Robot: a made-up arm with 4 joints.
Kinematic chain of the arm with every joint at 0, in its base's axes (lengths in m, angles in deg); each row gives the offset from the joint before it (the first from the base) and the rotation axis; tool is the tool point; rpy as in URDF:
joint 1: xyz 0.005 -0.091 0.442 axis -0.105 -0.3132 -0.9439
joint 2: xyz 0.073 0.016 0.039 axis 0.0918 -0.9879 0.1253
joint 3: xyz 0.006 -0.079 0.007 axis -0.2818 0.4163 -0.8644
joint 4: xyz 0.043 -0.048 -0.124 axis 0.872 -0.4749 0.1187
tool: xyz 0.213 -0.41 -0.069 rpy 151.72 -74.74 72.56
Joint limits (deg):
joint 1: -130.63..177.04
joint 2: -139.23..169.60
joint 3: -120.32..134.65
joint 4: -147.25..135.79
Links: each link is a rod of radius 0.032 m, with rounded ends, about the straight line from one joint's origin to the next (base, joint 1, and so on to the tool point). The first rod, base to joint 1, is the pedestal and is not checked.
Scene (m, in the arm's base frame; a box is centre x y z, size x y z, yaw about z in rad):
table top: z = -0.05
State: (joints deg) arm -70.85 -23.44 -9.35 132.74
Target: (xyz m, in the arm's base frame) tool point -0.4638 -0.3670 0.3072
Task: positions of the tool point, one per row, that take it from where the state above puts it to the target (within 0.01 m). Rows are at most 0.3 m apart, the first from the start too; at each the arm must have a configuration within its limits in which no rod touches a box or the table.
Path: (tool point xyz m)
1: 0.3372 0.2293 0.0730
2: 0.5223 0.0312 0.1499
3: 0.5814 -0.2265 0.2602
4: 0.4980 -0.4760 0.3773
5: 0.2962 -0.6542 0.4727
6: 0.2535 -0.6512 0.3281
7: 0.1652 -0.6278 0.2057
8: 0.0419 -0.5869 0.1223
9: -0.1008 -0.5334 0.0895
10: -0.2444 -0.4741 0.1121
11: -0.3709 -0.4163 0.1879
12: -0.4638 -0.3670 0.3072

